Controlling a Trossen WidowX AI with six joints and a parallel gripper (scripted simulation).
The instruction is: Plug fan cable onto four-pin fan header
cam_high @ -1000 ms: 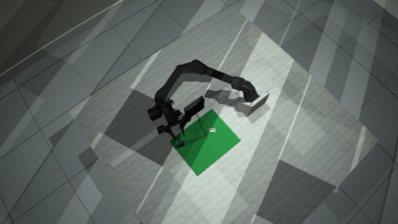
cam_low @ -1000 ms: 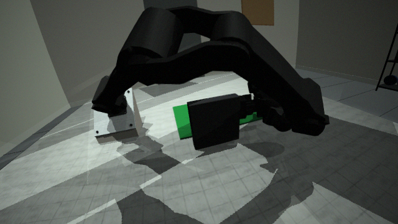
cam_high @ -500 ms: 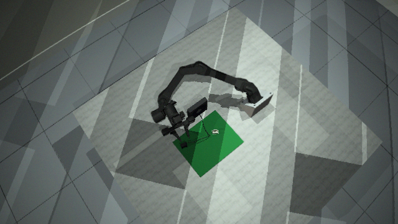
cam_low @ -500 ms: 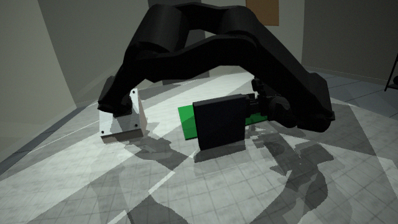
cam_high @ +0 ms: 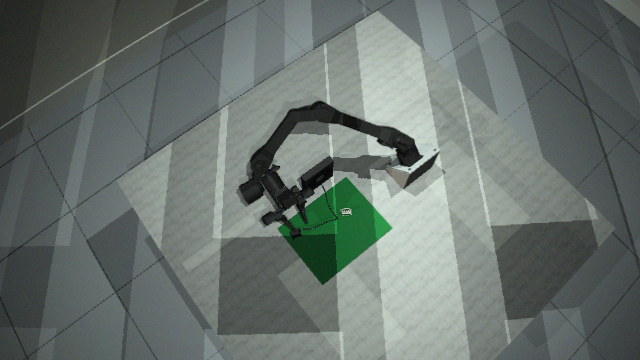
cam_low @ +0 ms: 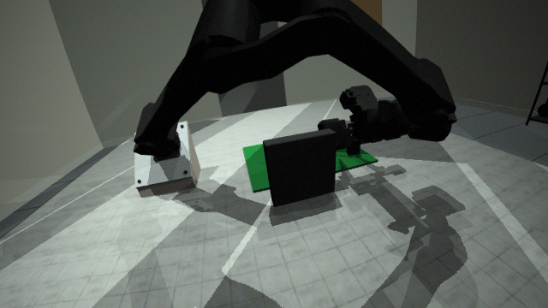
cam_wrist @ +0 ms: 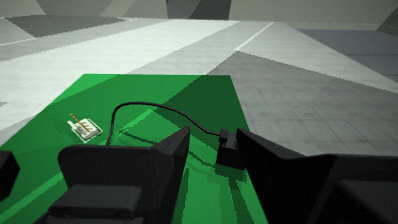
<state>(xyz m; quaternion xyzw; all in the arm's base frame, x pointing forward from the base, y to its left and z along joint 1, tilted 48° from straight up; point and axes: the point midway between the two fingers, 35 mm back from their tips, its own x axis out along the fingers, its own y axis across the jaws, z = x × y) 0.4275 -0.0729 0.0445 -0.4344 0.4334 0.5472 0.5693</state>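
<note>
Now: gripper tip 20 mm short of the black plug and 30 mm above it. Round my gripper tip: green board 90 mm behind, 60 mm to the left, 70 mm below; then black fan 150 mm behind, 110 mm to the right; then white four-pin fan header 160 mm behind, 40 mm to the left, 50 mm below.
</note>
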